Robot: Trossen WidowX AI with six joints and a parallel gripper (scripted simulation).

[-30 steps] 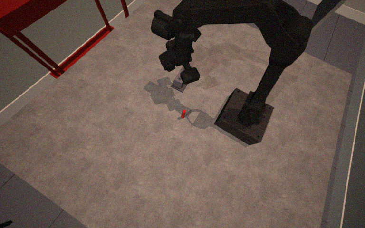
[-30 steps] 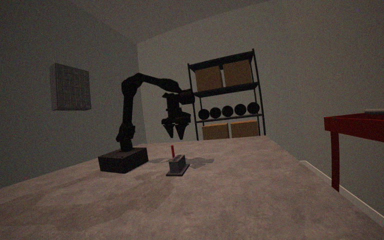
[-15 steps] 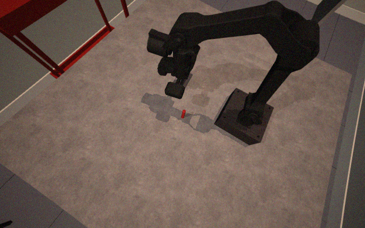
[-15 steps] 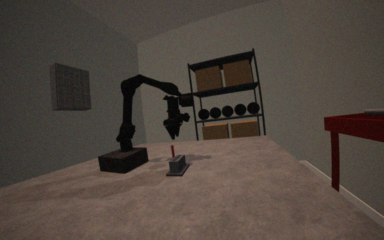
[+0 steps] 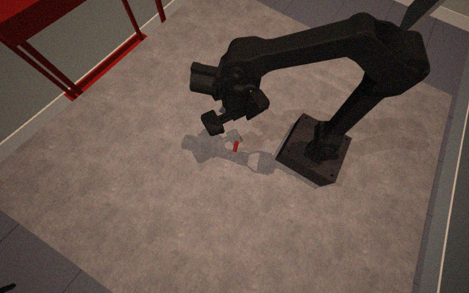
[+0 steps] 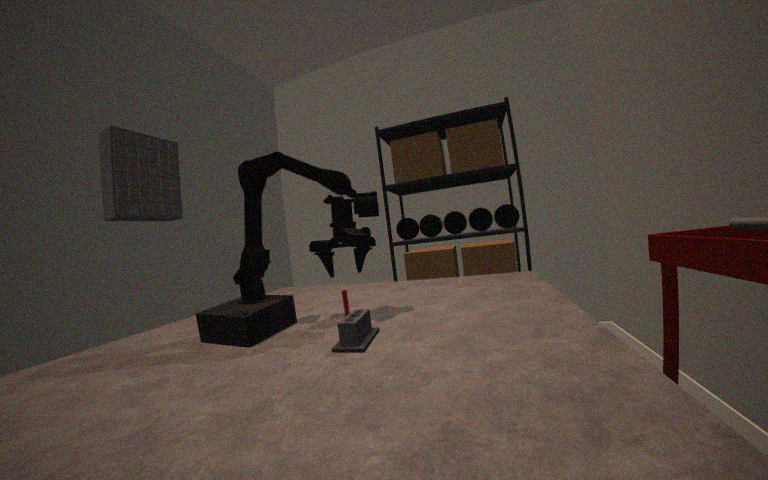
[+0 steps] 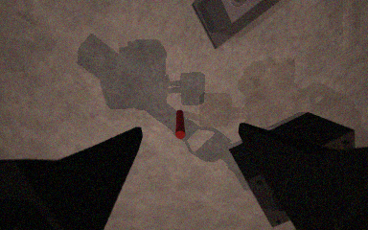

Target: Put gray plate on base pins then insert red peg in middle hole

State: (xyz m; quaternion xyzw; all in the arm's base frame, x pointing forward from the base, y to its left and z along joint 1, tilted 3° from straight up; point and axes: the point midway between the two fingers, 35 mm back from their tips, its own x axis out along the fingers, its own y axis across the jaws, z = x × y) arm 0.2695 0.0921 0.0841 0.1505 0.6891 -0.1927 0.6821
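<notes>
Now: the red peg 3 cm behind my gripper tip, 3 cm to the left of it and 9 cm below it. Also, from my gripper tip: flat dark base 8 cm ahead, 14 cm to the right, 12 cm below; then gray plate 8 cm ahead, 14 cm to the right, 8 cm below.
</notes>
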